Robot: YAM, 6 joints.
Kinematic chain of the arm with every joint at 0, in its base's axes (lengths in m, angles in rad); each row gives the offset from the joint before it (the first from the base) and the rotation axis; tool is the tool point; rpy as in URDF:
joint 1: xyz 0 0 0.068 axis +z
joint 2: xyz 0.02 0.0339 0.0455 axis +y
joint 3: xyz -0.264 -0.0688 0 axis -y
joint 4: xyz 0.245 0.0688 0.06 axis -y
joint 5: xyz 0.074 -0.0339 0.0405 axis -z
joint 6: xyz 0.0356 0 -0.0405 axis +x
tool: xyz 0 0 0 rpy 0 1.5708 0
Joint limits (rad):
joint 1: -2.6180..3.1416
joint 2: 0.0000..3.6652
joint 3: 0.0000..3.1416
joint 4: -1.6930..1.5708
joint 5: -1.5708..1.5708
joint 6: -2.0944..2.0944
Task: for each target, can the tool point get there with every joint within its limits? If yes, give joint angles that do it. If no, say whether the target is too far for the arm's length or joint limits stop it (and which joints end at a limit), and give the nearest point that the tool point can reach.
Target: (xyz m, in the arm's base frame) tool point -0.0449 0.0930 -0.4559
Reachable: no: joint limits stop it (at a limit: joint 2) | nearest point -0.0585 0.1211 -0.3619 | short by 0.099 m
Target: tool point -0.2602 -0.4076 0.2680
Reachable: yes | joints -2.1043 2.0253 1.5877 0.1172 0.4898 0.2254
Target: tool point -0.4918 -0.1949 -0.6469
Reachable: no: too far | nearest point -0.3443 -0.1902 -0.3493 | short by 0.332 m
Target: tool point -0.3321 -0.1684 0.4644
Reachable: yes | joints 0.5615 0.4849 2.7229 -1.1872 -1.2992 1.0893
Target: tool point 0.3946 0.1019 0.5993
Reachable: yes | joints 0.2640 2.1173 2.7145 0.1326 0.1299 0.3285
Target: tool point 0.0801 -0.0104 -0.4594
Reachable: no: joint limits stop it (at a limit: joint 2) | nearest point 0.1189 -0.0154 -0.3567 | short by 0.110 m
